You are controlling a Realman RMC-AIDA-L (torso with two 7-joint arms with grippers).
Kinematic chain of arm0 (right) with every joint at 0, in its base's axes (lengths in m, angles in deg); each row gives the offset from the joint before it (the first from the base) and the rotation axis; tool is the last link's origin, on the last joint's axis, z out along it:
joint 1: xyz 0 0 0.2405 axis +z
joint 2: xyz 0 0 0 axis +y
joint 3: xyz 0 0 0.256 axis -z
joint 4: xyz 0 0 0 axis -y
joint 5: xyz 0 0 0.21 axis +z
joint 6: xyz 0 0 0 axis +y
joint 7: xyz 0 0 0.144 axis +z
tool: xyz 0 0 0
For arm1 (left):
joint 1: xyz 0 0 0.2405 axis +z
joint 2: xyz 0 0 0 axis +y
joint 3: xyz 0 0 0.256 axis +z
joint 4: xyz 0 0 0 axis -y
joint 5: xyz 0 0 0.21 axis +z
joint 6: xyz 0 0 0 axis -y
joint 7: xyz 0 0 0.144 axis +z
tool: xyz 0 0 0
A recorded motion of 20 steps. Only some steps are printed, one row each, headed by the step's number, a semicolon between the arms.
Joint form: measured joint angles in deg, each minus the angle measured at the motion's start. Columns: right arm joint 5, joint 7, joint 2, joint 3, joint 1, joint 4, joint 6; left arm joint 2, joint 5, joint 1, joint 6, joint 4, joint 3, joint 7.
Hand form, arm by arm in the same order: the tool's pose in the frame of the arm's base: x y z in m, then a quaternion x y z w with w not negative. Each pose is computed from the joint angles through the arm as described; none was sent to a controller.
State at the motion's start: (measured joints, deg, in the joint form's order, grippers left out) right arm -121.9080 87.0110 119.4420 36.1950 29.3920 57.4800 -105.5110; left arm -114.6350 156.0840 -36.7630 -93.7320 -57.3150 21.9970 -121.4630
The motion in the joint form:
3: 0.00 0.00 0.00 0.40 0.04 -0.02 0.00; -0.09 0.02 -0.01 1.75 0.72 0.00 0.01
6: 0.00 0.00 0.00 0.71 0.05 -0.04 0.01; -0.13 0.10 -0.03 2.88 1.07 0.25 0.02
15: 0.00 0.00 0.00 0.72 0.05 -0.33 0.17; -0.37 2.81 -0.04 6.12 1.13 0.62 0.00
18: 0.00 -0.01 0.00 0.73 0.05 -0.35 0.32; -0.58 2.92 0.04 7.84 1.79 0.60 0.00
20: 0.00 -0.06 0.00 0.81 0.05 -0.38 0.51; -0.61 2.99 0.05 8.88 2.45 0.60 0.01
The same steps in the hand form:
3: 0.2398 0.3158 0.0513 -0.96624 0.15320 0.18939 0.08393; -0.3172 0.3507 0.1036 -0.82777 -0.51303 -0.00801 0.22700
6: 0.2394 0.3158 0.0505 -0.96681 0.15226 0.18813 0.08184; -0.3185 0.3525 0.1027 -0.82666 -0.51223 -0.00617 0.23284
15: 0.2399 0.3158 0.0497 -0.96640 0.15420 0.18879 0.08155; -0.3271 0.3548 0.1039 -0.81940 -0.51221 0.01851 0.25669
18: 0.2401 0.3161 0.0496 -0.96632 0.15445 0.18854 0.08265; -0.3301 0.3562 0.1016 -0.81604 -0.51364 0.01855 0.26440
20: 0.2402 0.3165 0.0494 -0.96638 0.15427 0.18792 0.08362; -0.3321 0.3571 0.0999 -0.81413 -0.51493 0.01877 0.26775

